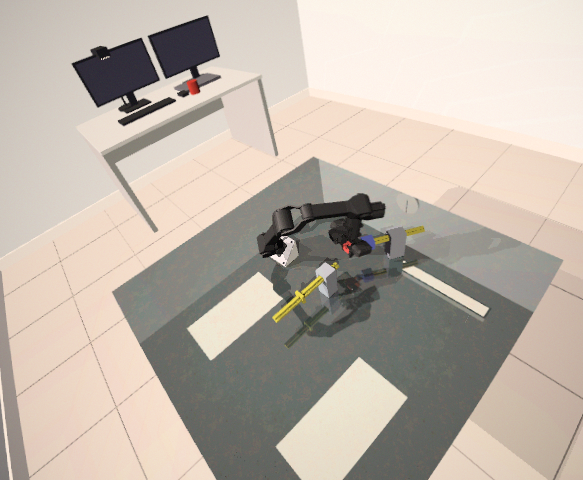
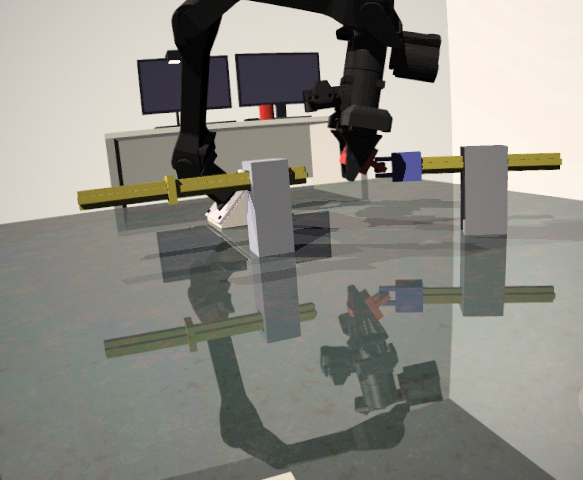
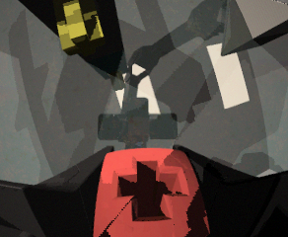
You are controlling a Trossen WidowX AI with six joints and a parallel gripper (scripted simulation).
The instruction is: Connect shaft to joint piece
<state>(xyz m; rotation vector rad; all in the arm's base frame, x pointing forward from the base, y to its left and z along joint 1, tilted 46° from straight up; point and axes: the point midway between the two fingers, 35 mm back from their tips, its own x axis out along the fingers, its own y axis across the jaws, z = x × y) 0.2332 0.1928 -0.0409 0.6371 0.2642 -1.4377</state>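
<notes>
The red joint piece lies 3 cm above my gripper tip and 2 cm to the left of it.
</notes>
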